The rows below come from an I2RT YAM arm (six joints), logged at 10 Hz.
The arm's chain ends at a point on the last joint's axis. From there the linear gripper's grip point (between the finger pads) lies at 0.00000 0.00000 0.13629 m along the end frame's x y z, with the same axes.
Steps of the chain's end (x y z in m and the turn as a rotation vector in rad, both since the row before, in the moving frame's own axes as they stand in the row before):
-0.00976, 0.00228, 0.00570, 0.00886, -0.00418, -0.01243
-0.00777, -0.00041, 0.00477, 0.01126, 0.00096, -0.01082
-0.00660, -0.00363, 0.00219, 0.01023, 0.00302, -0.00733
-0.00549, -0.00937, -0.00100, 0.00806, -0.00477, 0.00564
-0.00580, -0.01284, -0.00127, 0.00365, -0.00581, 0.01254
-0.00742, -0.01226, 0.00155, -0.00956, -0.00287, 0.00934
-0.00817, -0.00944, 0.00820, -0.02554, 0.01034, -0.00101
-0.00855, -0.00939, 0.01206, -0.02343, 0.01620, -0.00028
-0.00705, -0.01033, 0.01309, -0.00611, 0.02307, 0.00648
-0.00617, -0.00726, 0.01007, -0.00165, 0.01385, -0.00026
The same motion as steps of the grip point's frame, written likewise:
-0.01034, 0.00108, 0.00569, 0.00886, -0.00418, -0.01243
-0.00765, -0.00195, 0.00476, 0.01126, 0.00096, -0.01082
-0.00619, -0.00503, 0.00218, 0.01023, 0.00302, -0.00733
-0.00614, -0.01047, -0.00101, 0.00806, -0.00477, 0.00564
-0.00659, -0.01334, -0.00127, 0.00365, -0.00581, 0.01254
-0.00782, -0.01096, 0.00154, -0.00956, -0.00287, 0.00934
-0.00676, -0.00596, 0.00815, -0.02554, 0.01034, -0.00101
-0.00634, -0.00620, 0.01200, -0.02343, 0.01620, -0.00028
-0.00391, -0.00949, 0.01305, -0.00611, 0.02307, 0.00648
-0.00428, -0.00704, 0.01006, -0.00165, 0.01385, -0.00026

